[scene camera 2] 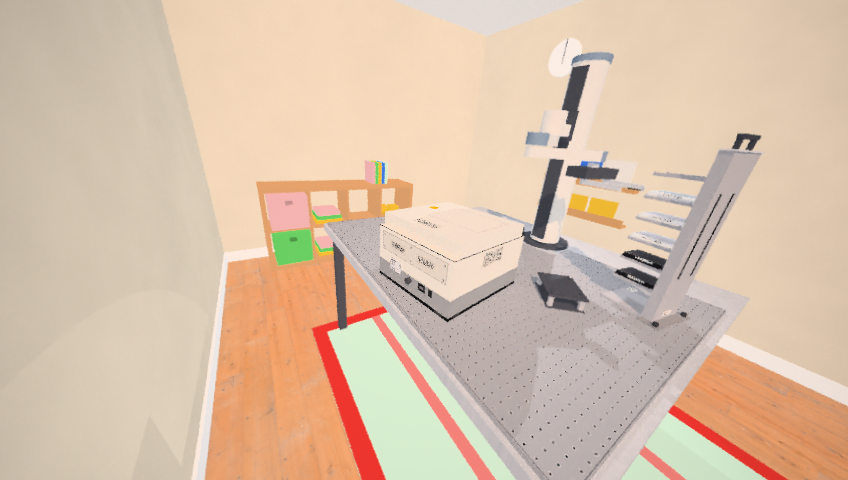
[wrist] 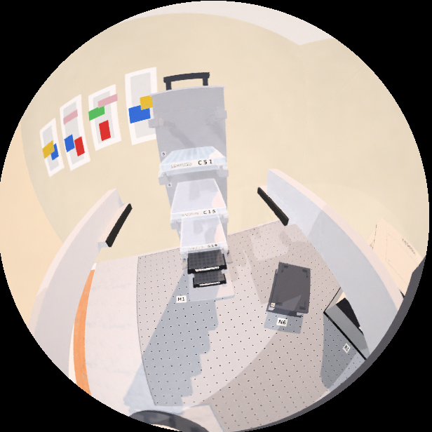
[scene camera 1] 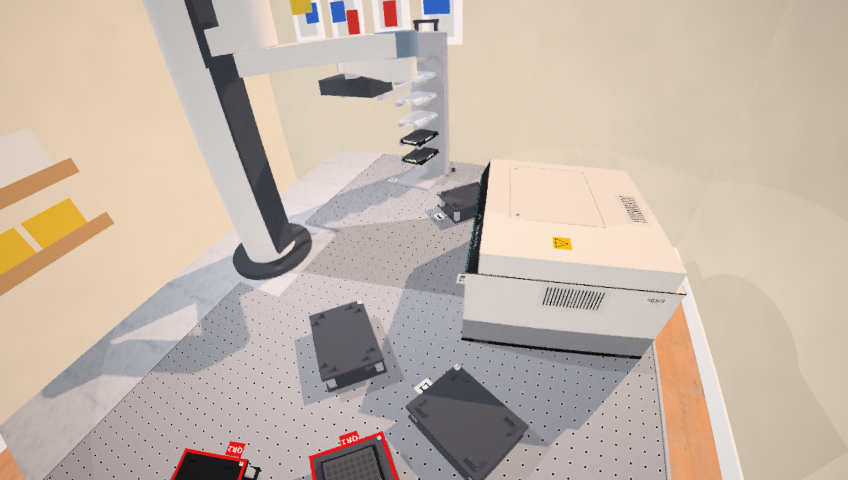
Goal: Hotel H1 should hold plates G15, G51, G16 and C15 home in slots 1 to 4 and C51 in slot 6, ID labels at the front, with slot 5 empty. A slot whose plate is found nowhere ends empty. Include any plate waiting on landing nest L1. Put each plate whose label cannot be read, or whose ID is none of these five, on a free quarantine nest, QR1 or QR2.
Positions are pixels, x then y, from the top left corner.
Labels:
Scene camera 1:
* my gripper: 392, 84
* cream instrument: 509, 301

